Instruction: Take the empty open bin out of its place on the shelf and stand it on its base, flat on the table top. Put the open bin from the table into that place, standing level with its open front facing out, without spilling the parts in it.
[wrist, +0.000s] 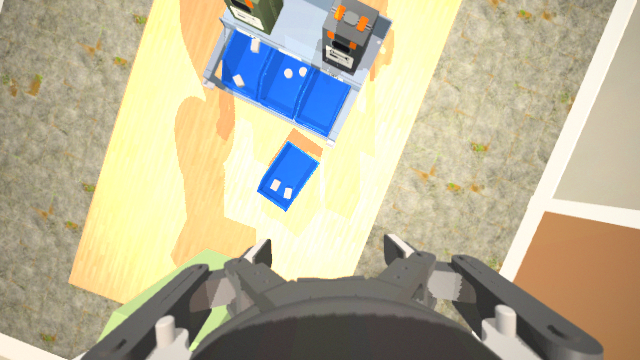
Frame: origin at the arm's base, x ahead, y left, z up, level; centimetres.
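Seen in the pictures: gripper, fingertip midpoint: (327, 248).
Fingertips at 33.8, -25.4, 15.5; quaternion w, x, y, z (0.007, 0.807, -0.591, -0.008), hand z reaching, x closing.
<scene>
Offsets run from my fingertips to a thing's top centre, as dx, dy, dz. "pt": to the spot under its first point. Level surfaces: height alone.
Three blue bins sit side by side in the grey shelf @(pt +38.3, +16.4, -35.2) (300, 22) at the upper middle of the wrist view. The left shelf bin @(pt +29.5, +31.7, -44.5) (245, 62) holds two pale blocks, and the middle shelf bin @(pt +24.0, +19.1, -44.5) (282, 92) holds two round white parts. The right shelf bin @(pt +24.2, +7.1, -44.5) (322, 102) shows no parts and is the empty one. The open bin on the table @(pt +3.6, +10.8, -45.1) (292, 167) stands apart, in front of the shelf, with two pale blocks near its lower end. My gripper (327, 248) is open, with nothing between its fingers, high above the table and below both the shelf and the table bin in the view.
A dark grey case @(+33.5, +4.2, -23.0) (340, 56) with orange clips and a green case @(pt +33.7, +24.5, -30.2) (256, 17) stand on the shelf unit. A light green block (206, 259) is partly hidden behind the left finger. The wooden table @(dz -45.4) (135, 200) has stone floor (465, 125) beside it. White-framed panels stand at the right.
</scene>
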